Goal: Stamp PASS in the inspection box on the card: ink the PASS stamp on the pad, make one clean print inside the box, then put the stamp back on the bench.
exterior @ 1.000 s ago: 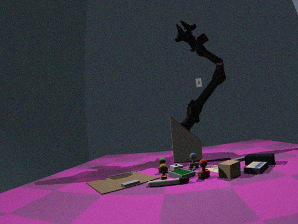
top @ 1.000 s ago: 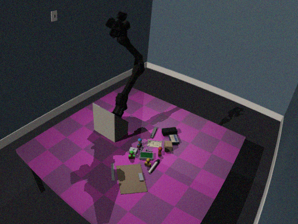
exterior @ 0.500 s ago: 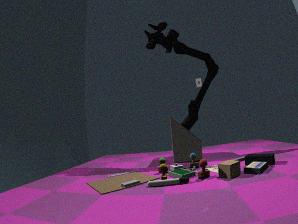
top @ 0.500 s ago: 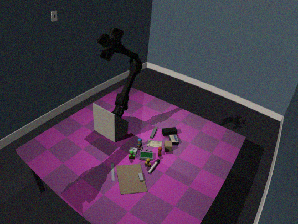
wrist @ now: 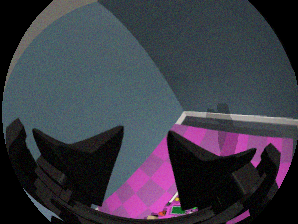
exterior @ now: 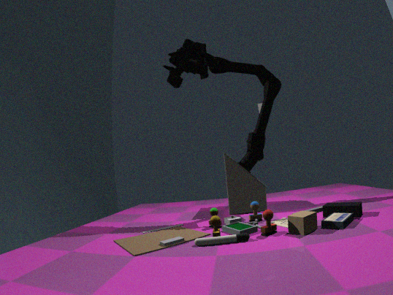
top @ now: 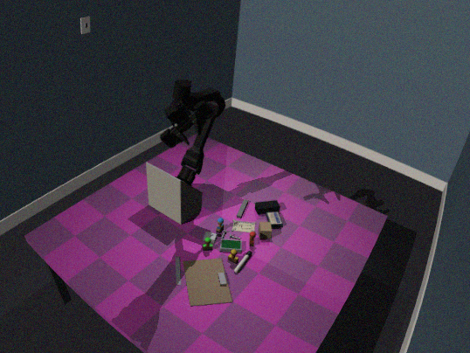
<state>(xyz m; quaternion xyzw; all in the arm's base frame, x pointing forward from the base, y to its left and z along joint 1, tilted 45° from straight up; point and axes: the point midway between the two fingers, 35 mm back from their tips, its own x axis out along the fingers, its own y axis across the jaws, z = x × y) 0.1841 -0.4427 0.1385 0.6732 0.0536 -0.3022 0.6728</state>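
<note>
The green-knobbed stamp is 550 mm below my gripper tip and 110 mm to the left of it. From my gripper tip the other things lie so: ruler (570 mm below, 60 mm to the right, 20 mm behind); grey box (560 mm below, 170 mm to the left, 30 mm behind); yellow-knobbed stamp (550 mm below, 120 mm to the left, 120 mm ahead).
</note>
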